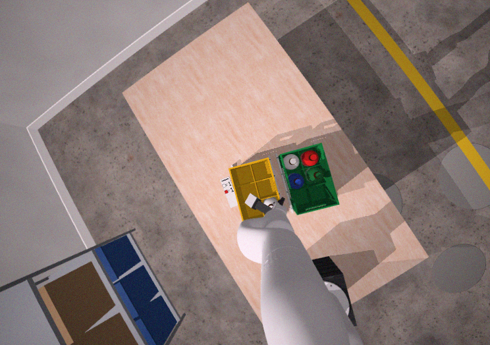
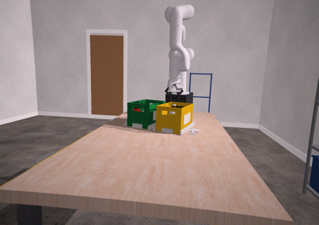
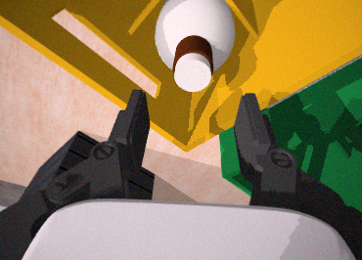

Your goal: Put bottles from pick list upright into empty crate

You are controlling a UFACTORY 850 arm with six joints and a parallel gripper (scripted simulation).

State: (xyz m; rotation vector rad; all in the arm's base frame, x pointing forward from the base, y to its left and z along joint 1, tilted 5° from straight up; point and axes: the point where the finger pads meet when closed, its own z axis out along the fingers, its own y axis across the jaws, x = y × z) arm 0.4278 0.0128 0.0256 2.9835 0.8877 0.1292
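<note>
The red-label bottle is 26 cm to the right of my hand, 12 cm below it and 12 cm ahead of it. Round my hand: blue-label bottle (15 cm to the right, 12 cm below, 6 cm ahead); yellow crate (12 cm below, 10 cm ahead, 3 cm to the left); green crate (20 cm to the right, 12 cm below, 5 cm ahead).
</note>
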